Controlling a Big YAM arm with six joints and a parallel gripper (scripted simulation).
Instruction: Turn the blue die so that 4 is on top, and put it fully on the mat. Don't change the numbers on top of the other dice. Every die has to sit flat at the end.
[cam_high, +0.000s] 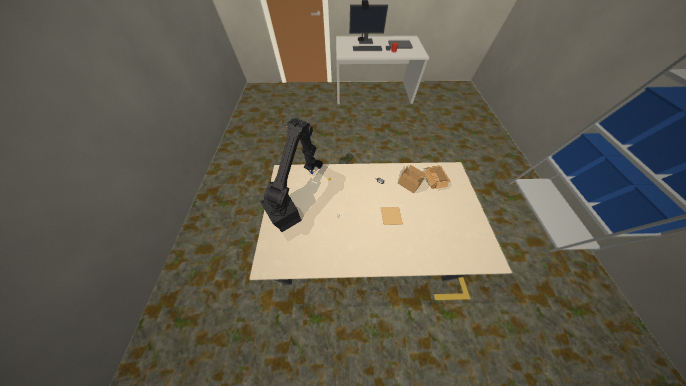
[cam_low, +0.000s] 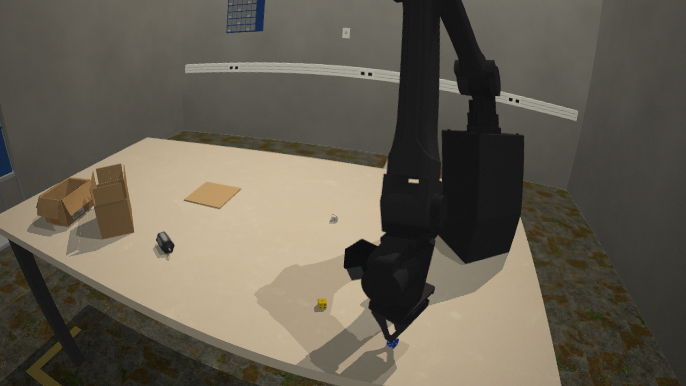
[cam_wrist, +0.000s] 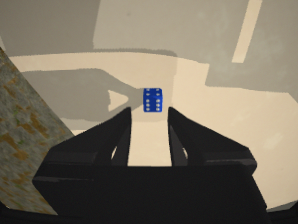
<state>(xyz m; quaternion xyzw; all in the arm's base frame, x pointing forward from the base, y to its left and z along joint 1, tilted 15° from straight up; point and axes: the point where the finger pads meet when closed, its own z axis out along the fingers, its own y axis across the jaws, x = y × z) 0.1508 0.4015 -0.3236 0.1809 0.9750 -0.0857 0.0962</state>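
The blue die is 3 cm below my hand. The rest, counted from my hand: mat 63 cm ahead, 39 cm to the right, 3 cm below; yellow die 15 cm ahead, 6 cm to the right, 3 cm below; white die 24 cm ahead, 40 cm to the right, 3 cm below.
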